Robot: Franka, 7 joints.
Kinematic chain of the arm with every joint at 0, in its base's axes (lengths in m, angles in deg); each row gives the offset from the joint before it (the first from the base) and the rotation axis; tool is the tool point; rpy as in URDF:
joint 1: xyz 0 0 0.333 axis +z
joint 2: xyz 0 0 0 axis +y
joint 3: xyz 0 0 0.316 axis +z
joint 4: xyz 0.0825 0 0 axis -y
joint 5: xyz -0.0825 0 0.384 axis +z
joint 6: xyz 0 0 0 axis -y
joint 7: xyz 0.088 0 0 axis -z
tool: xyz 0 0 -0.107 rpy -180 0 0
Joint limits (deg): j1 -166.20..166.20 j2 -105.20..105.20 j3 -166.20..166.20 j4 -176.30..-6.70 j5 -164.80..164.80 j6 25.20..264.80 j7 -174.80..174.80
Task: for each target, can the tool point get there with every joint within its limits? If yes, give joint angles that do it. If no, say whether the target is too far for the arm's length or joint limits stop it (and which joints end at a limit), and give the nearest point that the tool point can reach.
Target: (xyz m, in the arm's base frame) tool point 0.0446 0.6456 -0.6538
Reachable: no: too far | nearest point 0.0343 0.4967 -0.3155 | short by 0.370 m
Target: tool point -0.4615 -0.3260 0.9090
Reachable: yes | joints -91.98 19.00 -79.24 -54.69 60.73 116.54 -81.91
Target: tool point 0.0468 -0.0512 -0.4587
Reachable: no: joint limits stop it (at a limit: joint 2) | nearest point 0.0758 -0.0829 -0.3325 | short by 0.133 m
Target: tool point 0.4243 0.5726 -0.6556
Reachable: no: too far | nearest point 0.3145 0.4245 -0.3009 | short by 0.400 m
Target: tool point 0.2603 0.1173 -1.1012
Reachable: no: too far | nearest point 0.2591 0.1168 -0.3608 | short by 0.740 m
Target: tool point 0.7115 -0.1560 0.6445
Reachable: yes | joints 6.01 50.57 -27.19 -43.13 -116.47 74.17 148.41
